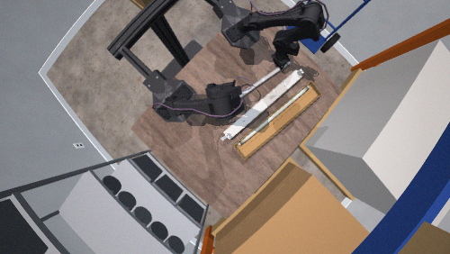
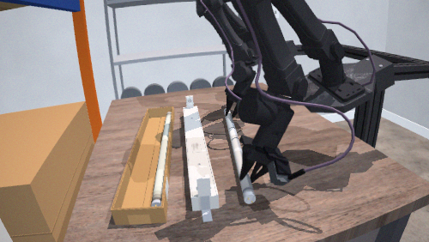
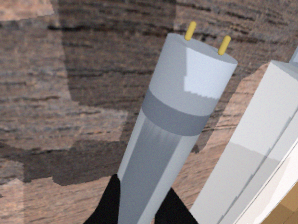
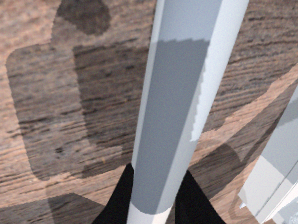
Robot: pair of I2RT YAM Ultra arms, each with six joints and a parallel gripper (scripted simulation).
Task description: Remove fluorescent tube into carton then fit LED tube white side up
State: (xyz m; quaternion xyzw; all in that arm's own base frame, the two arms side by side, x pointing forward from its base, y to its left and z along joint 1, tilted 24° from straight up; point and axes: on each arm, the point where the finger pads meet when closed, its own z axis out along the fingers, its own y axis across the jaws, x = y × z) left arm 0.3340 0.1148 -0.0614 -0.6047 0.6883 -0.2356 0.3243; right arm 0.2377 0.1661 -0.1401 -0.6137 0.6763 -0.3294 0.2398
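Now: right hand 5 cm short of the LED tube, 21 cm to the right of it and 1 cm above it. Also, from my right hand: old fluorescent tube 27 cm ahead, 17 cm to the left, 1 cm below; then carton 31 cm ahead, 16 cm to the left; then grey light fixture 17 cm ahead, 17 cm to the left, 3 cm above.
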